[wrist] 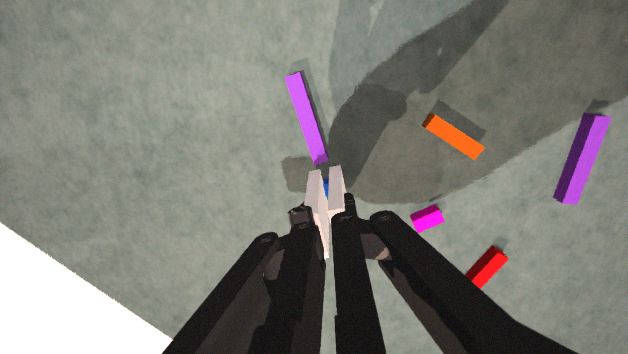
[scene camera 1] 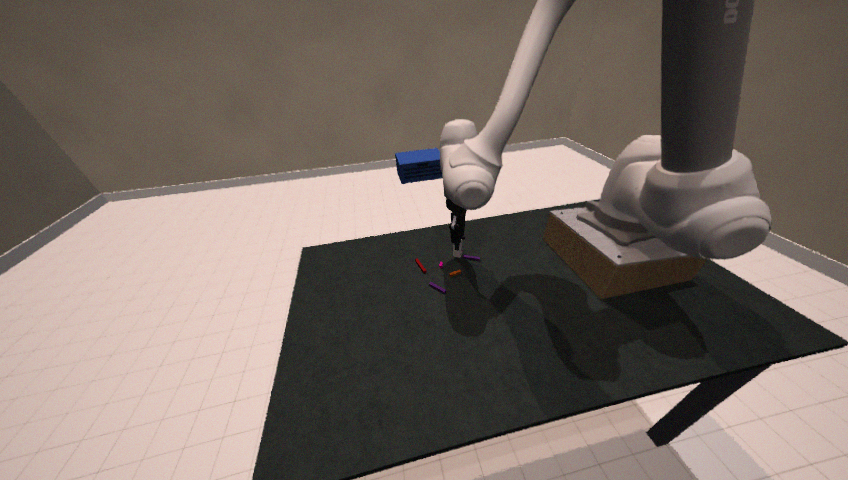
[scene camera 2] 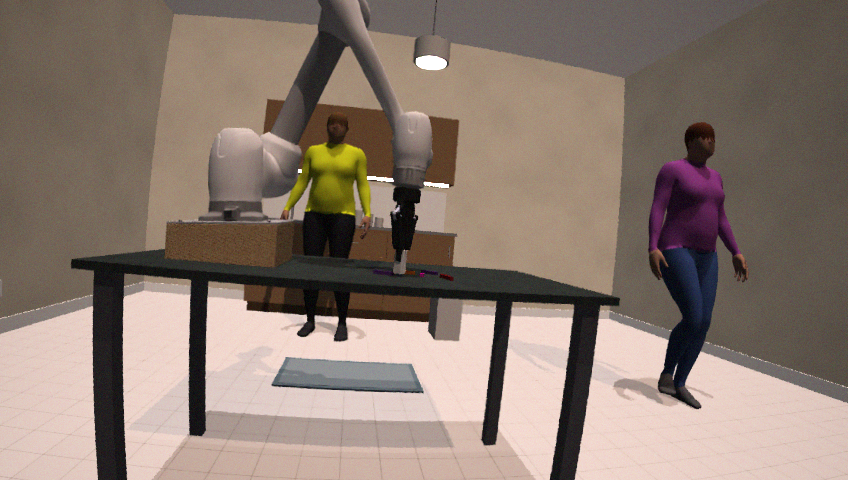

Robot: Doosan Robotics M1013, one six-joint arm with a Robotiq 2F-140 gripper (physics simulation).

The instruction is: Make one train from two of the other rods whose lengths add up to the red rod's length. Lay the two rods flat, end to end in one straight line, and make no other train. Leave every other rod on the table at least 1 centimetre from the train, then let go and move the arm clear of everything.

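Pixels of known places: gripper, fingertip midpoint: [wrist: 328,185] [scene camera 1: 457,255] [scene camera 2: 399,273]; arm's base, link origin: [scene camera 1: 618,226] [scene camera 2: 235,220].
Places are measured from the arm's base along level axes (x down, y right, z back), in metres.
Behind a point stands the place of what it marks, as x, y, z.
My gripper [scene camera 1: 457,254] @(0.108, 0.180, -0.472) [scene camera 2: 399,271] @(0.108, 0.180, -0.472) [wrist: 328,185] @(0.108, 0.180, -0.472) is low over the table, shut on a small blue rod [wrist: 326,188] @(0.102, 0.181, -0.470), mostly hidden between the pale fingertips. A purple rod [wrist: 306,118] @(0.106, 0.151, -0.431) [scene camera 1: 471,258] @(0.109, 0.147, -0.435) lies flat just beyond the fingertips; whether it touches the blue rod is hidden. The red rod [scene camera 1: 420,265] @(0.106, 0.178, -0.611) [scene camera 2: 446,277] @(0.110, 0.193, -0.606) [wrist: 487,267] @(0.106, 0.160, -0.605) lies apart, its near part hidden by the gripper in the wrist view. A magenta rod [wrist: 427,218] @(0.106, 0.157, -0.542) [scene camera 1: 440,264] @(0.106, 0.156, -0.547) and an orange rod [wrist: 454,136] @(0.106, 0.103, -0.515) [scene camera 1: 455,272] @(0.106, 0.102, -0.516) lie flat to the right in the wrist view, with a second purple rod [wrist: 581,159] @(0.106, 0.066, -0.591) [scene camera 1: 437,287] @(0.106, 0.062, -0.595) beyond them.
The rods lie on a dark table [scene camera 1: 357,356] @(0.116, -0.071, -0.865) [scene camera 2: 505,285] @(0.116, 0.274, -0.751). The arm's base stands on a brown block [scene camera 1: 577,261] @(0.074, -0.026, -0.157) [scene camera 2: 226,242] @(0.059, 0.139, -0.002) on the same table. A person in yellow [scene camera 2: 335,178] stands behind the table, and a person in purple [scene camera 2: 691,208] stands at the right.
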